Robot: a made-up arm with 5 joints. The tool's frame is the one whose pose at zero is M. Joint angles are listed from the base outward.
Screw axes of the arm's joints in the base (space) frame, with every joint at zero. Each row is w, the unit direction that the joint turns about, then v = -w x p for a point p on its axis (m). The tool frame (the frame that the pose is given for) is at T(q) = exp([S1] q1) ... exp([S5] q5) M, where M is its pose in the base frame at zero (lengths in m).
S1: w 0 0 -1 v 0 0 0
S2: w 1 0 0 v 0 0.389 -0.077
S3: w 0 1 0 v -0.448 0 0.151
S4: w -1 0 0 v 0 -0.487 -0.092
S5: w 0 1 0 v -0.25 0 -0.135
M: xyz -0.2 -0.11 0.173 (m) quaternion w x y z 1 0 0 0
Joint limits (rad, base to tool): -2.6..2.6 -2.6..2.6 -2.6..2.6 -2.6..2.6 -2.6..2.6
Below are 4 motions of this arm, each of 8 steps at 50 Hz.
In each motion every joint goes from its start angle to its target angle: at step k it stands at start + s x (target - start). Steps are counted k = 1, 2, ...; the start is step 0. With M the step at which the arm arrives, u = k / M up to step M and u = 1 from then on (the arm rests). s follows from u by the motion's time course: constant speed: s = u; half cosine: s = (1 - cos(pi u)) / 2; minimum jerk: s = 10 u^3 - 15 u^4 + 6 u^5.
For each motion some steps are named. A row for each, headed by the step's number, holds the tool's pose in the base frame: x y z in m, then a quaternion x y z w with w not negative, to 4 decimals.
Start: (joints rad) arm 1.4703 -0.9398 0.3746 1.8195 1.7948
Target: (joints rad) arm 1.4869 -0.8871 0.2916 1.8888 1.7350
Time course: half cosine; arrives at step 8
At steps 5, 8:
5: 0.0765 0.1568 0.8016 0.3447 -0.6263 0.5219 0.4653
8: 0.0673 0.1612 0.7990 0.3537 -0.6236 0.5260 0.4576

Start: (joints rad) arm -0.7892 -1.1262 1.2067 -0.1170 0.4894
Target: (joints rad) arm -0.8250 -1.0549 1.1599 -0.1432 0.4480
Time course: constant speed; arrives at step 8
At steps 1, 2, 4, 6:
1: -0.3613 0.0660 0.6708 -0.5206 0.4547 -0.1514 0.7066
2: -0.3598 0.0601 0.6708 -0.5193 0.4527 -0.1437 0.7105
4: -0.3567 0.0483 0.6708 -0.5164 0.4487 -0.1283 0.7180
6: -0.3535 0.0366 0.6705 -0.5133 0.4447 -0.1130 0.7253

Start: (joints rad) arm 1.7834 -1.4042 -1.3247 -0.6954 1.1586
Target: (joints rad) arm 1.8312 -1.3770 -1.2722 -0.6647 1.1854
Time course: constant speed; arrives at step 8
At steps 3, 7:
3: -0.3053 -0.1122 0.3795 -0.2016 0.5026 -0.4437 0.7141
7: -0.3063 -0.0952 0.3781 -0.1879 0.5073 -0.4671 0.6994

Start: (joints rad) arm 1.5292 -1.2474 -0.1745 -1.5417 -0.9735
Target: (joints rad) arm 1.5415 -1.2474 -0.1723 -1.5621 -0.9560
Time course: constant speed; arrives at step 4
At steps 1, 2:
1: 0.1506 0.1125 0.2414 -0.2039 -0.4590 -0.5949 0.6276
2: 0.1527 0.1129 0.2418 -0.2015 -0.4585 -0.5971 0.6266

